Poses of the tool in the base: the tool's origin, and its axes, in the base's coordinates. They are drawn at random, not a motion.
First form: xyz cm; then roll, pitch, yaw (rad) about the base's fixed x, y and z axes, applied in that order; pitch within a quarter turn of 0, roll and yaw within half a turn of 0.
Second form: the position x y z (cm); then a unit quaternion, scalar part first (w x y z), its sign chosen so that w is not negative. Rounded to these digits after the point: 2 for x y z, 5 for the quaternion.
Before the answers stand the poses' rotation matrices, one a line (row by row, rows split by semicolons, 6 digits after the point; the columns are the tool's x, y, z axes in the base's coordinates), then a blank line. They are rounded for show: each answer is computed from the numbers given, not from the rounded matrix.
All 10 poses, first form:
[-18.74 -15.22 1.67 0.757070 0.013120 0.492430]
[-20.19 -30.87 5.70 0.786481 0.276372 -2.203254]
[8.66 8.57 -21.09 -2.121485 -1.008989 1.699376]
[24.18 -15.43 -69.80 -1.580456 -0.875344 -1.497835]
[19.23 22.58 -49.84 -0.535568 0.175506 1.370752]
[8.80 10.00 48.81 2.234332 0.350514 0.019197]
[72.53 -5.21 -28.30 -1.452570 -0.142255 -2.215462]
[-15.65 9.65 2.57 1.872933 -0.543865 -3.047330]
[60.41 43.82 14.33 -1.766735 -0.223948 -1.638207]
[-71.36 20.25 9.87 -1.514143 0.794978 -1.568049]
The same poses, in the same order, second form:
0.881111 -0.335693 0.333098; 0.472728 0.644752 -0.600686; -0.013120 0.686736 0.726789
-0.568697 0.455539 -0.684886; -0.775969 -0.573333 0.262986; -0.272867 0.681010 0.679536
-0.068308 0.426481 -0.901914; 0.528319 0.782325 0.329919; 0.846294 -0.453962 -0.278757
0.046707 0.046331 0.997834; -0.639028 -0.766390 0.065497; 0.767764 -0.640703 -0.006189
0.195660 -0.860536 -0.470314; 0.965002 0.083559 0.248572; -0.174606 -0.502490 0.846768
0.939023 0.282295 -0.196328; 0.018029 -0.610600 -0.791734; -0.343381 0.739917 -0.578457
-0.594861 0.009676 0.803770; -0.791227 -0.183411 -0.583370; 0.141776 -0.982989 0.116760
-0.851916 0.463808 -0.243148; -0.080543 0.342737 0.935972; 0.517447 0.816954 -0.254627
-0.065678 -0.208918 0.975725; -0.972814 -0.204223 -0.109209; 0.222081 -0.956371 -0.189826
0.001924 0.054665 0.998503; -0.700298 0.712856 -0.037677; -0.713848 -0.699177 0.039653

[-18.74 -15.22 1.67 0.90176 0.35692 0.09598 0.22412]
[-20.19 -30.87 5.70 0.36657 0.28509 -0.28099 -0.83988]
[8.66 8.57 -21.09 0.59901 -0.32716 -0.72962 0.04250]
[24.18 -15.43 -69.80 0.26179 -0.67440 0.21971 -0.65450]
[19.23 22.58 -49.84 0.72904 -0.25755 -0.10140 0.62601]
[8.80 10.00 48.81 0.43300 0.88432 0.08490 -0.15258]
[72.53 -5.21 -28.30 0.29090 -0.34343 0.56892 -0.68830]
[-15.65 9.65 2.57 0.24300 -0.12245 -0.78251 -0.56003]
[60.41 43.82 14.33 0.36752 -0.57627 0.51266 -0.51963]
[-71.36 20.25 9.87 0.66228 -0.24971 0.64639 -0.28499]

